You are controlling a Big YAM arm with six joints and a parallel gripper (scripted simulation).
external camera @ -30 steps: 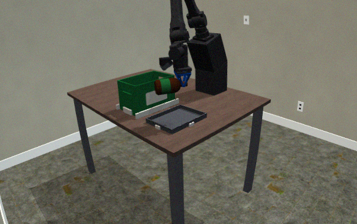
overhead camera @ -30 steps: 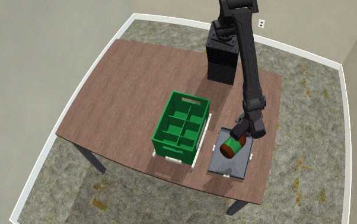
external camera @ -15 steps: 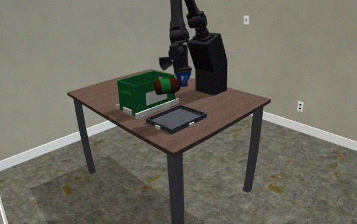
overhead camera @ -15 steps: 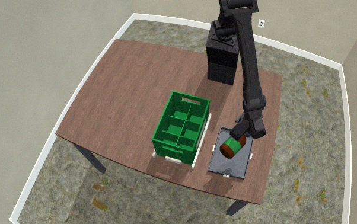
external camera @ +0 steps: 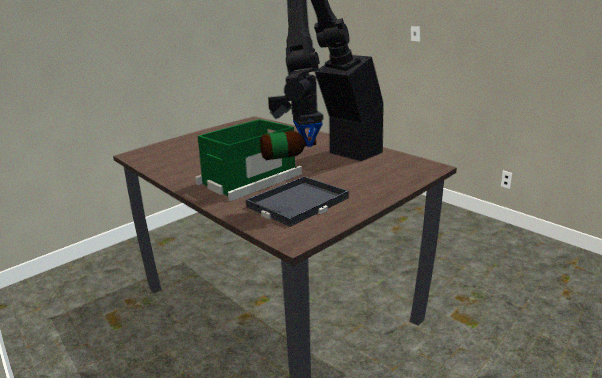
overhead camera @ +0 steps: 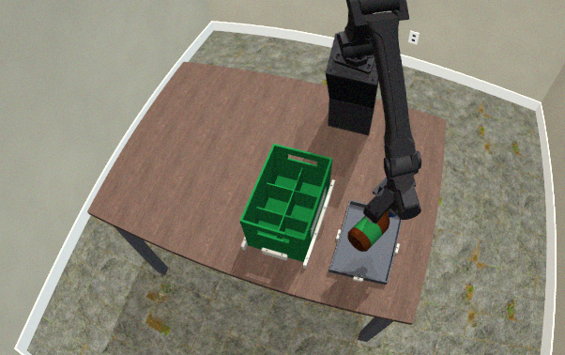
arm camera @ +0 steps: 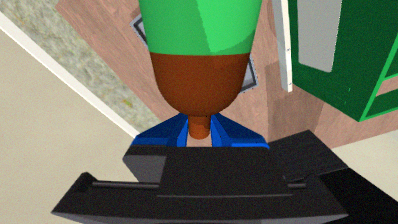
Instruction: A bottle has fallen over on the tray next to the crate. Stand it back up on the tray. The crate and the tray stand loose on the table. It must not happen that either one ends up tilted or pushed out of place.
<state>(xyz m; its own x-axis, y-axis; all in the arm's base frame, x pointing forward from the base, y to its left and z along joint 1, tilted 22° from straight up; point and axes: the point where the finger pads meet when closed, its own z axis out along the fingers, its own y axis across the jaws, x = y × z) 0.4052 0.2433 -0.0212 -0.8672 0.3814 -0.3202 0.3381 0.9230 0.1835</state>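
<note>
Right now the bottle is 5 cm ahead of my hand and 2 cm to the right of it. Also, from my hand: tray: 18 cm below, 3 cm ahead, 2 cm to the right; then green crate: 29 cm to the right, 10 cm below, 4 cm ahead.
</note>
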